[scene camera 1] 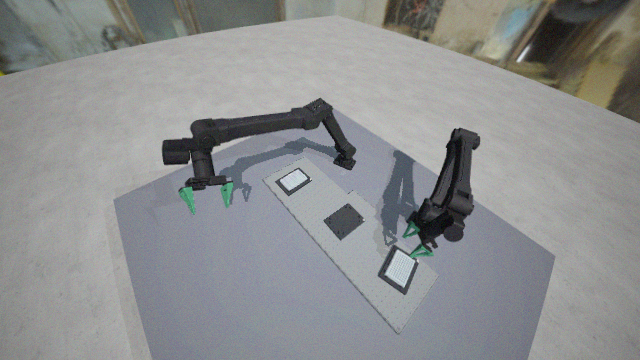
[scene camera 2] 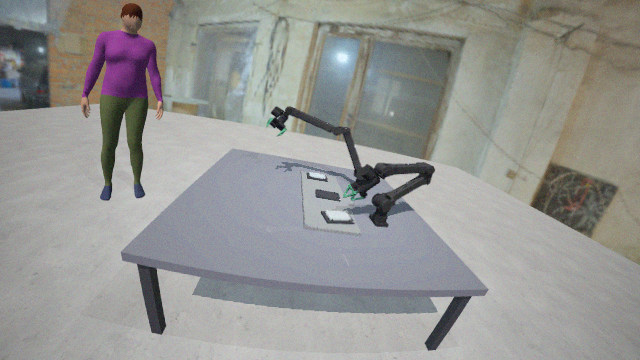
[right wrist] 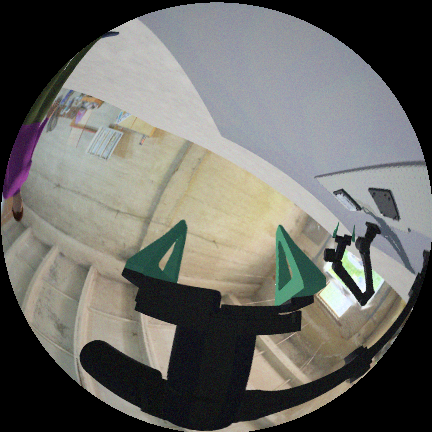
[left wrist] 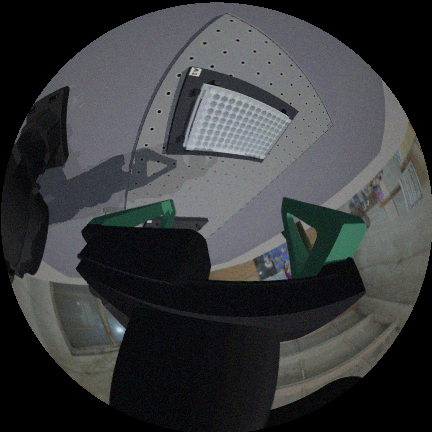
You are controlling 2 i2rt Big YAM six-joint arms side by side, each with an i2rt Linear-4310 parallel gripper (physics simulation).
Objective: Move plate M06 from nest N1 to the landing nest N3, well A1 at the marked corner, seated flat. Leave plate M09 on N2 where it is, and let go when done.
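Observation:
A white well plate (scene camera 1: 401, 267) (scene camera 2: 338, 215) (left wrist: 237, 122) (right wrist: 346, 200) lies in a dark nest with an A1 label (left wrist: 195, 72) at one corner. Another white plate (scene camera 1: 294, 179) (scene camera 2: 317, 176) lies in the nest at the board's far end. The middle nest (scene camera 1: 344, 220) (scene camera 2: 327, 195) (right wrist: 384, 202) is empty. The plate names and nest numbers are not readable, and exact seating cannot be told. My left gripper (scene camera 1: 408, 246) (scene camera 2: 352, 192) (left wrist: 226, 204) is open and empty above the board's side, near the A1-labelled nest. My right gripper (scene camera 1: 211, 210) (scene camera 2: 274, 128) (right wrist: 230, 225) is open and empty, high at the picture's left.
The nests stand in a row on a perforated grey board (scene camera 1: 398, 315) (scene camera 2: 311, 220) (left wrist: 230, 40) on the table (scene camera 1: 225, 280) (scene camera 2: 225, 240). The right arm's base stands behind the board. A person (scene camera 2: 125, 65) stands beyond the table.

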